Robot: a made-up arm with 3 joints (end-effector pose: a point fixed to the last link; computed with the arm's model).
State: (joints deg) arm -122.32 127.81 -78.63
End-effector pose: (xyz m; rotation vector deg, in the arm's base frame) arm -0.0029 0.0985 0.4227 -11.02 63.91 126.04
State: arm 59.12 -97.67 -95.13
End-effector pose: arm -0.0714 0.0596 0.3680 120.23 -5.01 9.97
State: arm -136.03 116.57 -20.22
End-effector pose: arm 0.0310 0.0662 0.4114 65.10 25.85 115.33
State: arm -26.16 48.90 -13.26
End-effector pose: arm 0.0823 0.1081 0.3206 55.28 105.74 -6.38
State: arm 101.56 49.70 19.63
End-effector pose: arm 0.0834 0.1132 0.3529 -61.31 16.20 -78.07
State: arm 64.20 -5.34 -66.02
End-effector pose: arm 0.0353 0.0540 0.3902 74.49 65.93 -66.45
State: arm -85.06 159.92 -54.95
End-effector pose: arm -0.0432 0.1486 0.4180 -31.97 62.26 88.85
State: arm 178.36 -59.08 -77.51
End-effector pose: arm -0.0354 0.1913 0.3749 -1.78 -11.74 -30.96
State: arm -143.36 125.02 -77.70
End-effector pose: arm 0.0013 0.0702 0.4119 0.45 40.35 137.34
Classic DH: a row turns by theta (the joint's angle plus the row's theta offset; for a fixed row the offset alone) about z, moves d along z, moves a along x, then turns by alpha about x. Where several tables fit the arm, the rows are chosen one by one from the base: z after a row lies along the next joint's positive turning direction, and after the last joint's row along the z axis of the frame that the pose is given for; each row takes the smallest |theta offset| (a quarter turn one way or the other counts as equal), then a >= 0, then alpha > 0; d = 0 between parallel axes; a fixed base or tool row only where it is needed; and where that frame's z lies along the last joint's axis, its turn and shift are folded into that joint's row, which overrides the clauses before.
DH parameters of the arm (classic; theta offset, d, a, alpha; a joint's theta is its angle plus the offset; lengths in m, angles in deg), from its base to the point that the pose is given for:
base (fixed): 90 0.3406 0.1125 -90
joint 1: 0 0.0142 -0.0023 90
joint 2: 0 -0.0068 -0.0561 -90
joint 3: 90 -0.0556 0.0036 -90
tool (fixed): 0 0.025 0 0

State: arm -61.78 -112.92 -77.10
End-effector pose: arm -0.0894 0.1261 0.2983 -113.27 15.51 26.91
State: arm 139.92 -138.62 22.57
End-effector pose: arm -0.1092 0.0958 0.3272 73.19 -116.87 -6.67
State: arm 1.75 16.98 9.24
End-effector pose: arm 0.0627 0.0485 0.3362 49.58 67.73 -60.80
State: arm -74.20 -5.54 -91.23
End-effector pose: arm 0.0361 0.1268 0.2748 -82.95 -75.18 -58.27
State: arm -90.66 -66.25 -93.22
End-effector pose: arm -0.0386 0.1449 0.2672 -87.26 -15.96 -21.14
